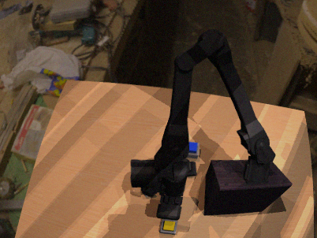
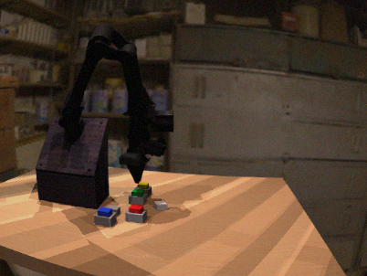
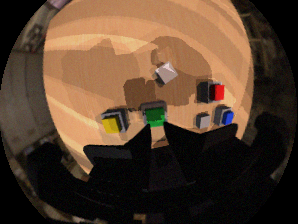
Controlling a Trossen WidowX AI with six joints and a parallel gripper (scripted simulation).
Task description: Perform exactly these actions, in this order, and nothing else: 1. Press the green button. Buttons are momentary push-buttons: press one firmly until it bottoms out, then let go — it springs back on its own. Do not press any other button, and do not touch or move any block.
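My gripper tip is 30 mm above the green button. The rest, counted from my gripper tip: yellow button: 90 mm to the left, 30 mm below; small white block: 80 mm ahead, 60 mm below, 40 mm to the right; red button: 150 mm to the right, 30 mm below, 30 mm ahead.
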